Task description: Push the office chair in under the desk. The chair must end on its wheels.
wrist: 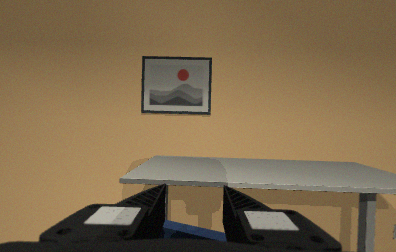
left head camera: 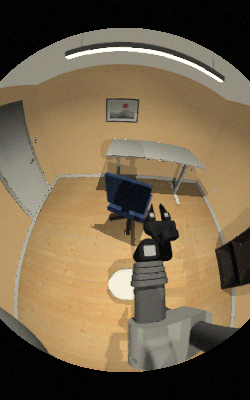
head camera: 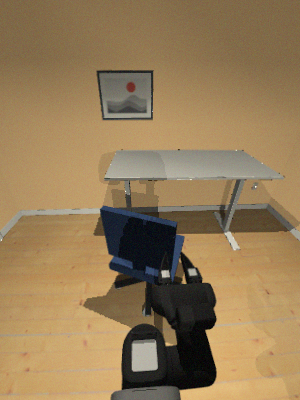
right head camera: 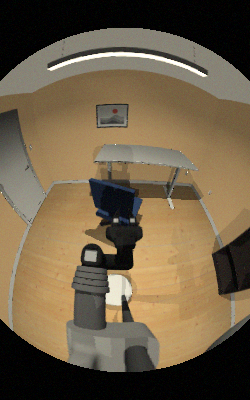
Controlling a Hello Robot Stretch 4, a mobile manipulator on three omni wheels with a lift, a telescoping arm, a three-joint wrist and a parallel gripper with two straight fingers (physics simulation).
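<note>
The blue office chair (head camera: pixel 112 235) (left head camera: pixel 114 192) (right head camera: pixel 100 195) (wrist: pixel 195 231) stands upright on its base in front of the desk's left half, slightly turned, backrest towards me. Its backrest hides most of the seat, and my gripper hides part of the base. The grey desk (head camera: pixel 195 165) (left head camera: pixel 150 150) (right head camera: pixel 140 154) (wrist: pixel 290 174) stands by the back wall. My gripper (head camera: pixel 175 253) (left head camera: pixel 156 206) (right head camera: pixel 124 218) (wrist: pixel 194 202) is open, with nothing between the fingers. It points at the desk and overlaps the chair's right side in the head view; contact cannot be told.
The desk's right leg (head camera: pixel 233 207) (left head camera: pixel 180 179) (right head camera: pixel 173 183) (wrist: pixel 367 220) has a foot reaching forward on the floor. A dark cabinet (left head camera: pixel 237 260) (right head camera: pixel 235 267) stands at the right wall. A grey door (left head camera: pixel 20 160) (right head camera: pixel 17 162) is at the left. A framed picture (head camera: pixel 125 95) (wrist: pixel 176 85) hangs on the back wall.
</note>
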